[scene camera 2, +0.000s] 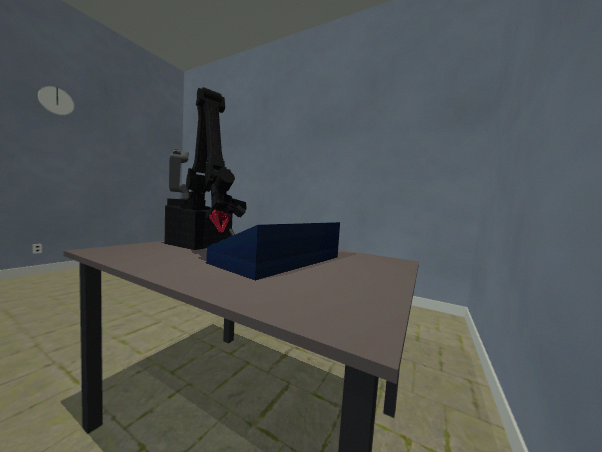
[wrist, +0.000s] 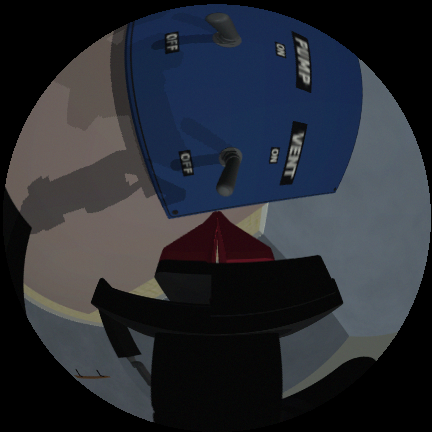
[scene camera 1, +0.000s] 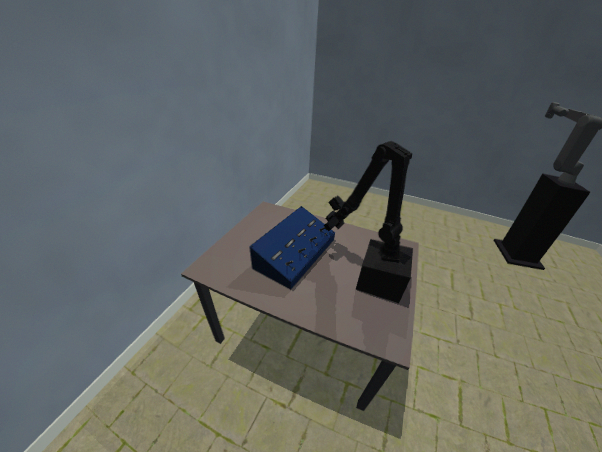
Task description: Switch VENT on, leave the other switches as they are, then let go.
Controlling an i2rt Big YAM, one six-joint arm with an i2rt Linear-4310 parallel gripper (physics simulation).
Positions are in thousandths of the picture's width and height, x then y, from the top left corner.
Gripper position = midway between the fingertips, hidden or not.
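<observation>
Visible in the scene: a blue sloped switch panel (scene camera 2: 434, 556), which is also visible in scene camera 1, the panel (scene camera 1: 448, 565), and in the wrist view, the panel (wrist: 672, 260). The gripper (wrist: 501, 503) is visible too.
</observation>
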